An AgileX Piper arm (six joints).
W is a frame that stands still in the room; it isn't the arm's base.
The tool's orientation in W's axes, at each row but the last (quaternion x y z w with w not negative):
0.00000 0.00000 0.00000 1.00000
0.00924 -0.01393 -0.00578 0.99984
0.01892 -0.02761 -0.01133 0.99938
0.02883 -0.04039 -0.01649 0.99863
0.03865 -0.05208 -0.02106 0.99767
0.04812 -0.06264 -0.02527 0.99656
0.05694 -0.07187 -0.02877 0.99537
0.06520 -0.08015 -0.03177 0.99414
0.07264 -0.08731 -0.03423 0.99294
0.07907 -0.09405 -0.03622 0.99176
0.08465 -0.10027 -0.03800 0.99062
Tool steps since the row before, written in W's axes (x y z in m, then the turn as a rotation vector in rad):
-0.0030 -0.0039 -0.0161 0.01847 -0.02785 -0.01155
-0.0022 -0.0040 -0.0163 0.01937 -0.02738 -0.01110
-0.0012 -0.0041 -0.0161 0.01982 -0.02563 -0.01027
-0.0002 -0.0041 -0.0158 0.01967 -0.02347 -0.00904
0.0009 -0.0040 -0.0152 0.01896 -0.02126 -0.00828
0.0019 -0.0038 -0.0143 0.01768 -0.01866 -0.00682
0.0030 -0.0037 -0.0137 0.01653 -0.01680 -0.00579
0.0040 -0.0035 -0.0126 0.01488 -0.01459 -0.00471
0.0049 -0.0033 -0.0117 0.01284 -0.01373 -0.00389
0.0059 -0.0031 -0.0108 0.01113 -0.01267 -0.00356
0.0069 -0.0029 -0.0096 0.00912 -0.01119 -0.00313
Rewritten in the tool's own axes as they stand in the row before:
-0.0030 -0.0039 -0.0161 0.01847 -0.02785 -0.01155
-0.0026 -0.0043 -0.0162 0.01938 -0.02736 -0.01113
-0.0020 -0.0047 -0.0158 0.01983 -0.02557 -0.01040
-0.0013 -0.0050 -0.0155 0.01970 -0.02335 -0.00928
-0.0005 -0.0052 -0.0149 0.01897 -0.02111 -0.00862
0.0003 -0.0051 -0.0140 0.01774 -0.01844 -0.00725
0.0013 -0.0051 -0.0135 0.01662 -0.01653 -0.00628
0.0022 -0.0049 -0.0125 0.01500 -0.01429 -0.00523
0.0031 -0.0047 -0.0118 0.01307 -0.01343 -0.00418
0.0041 -0.0045 -0.0111 0.01136 -0.01243 -0.00369
0.0052 -0.0041 -0.0102 0.00934 -0.01101 -0.00310

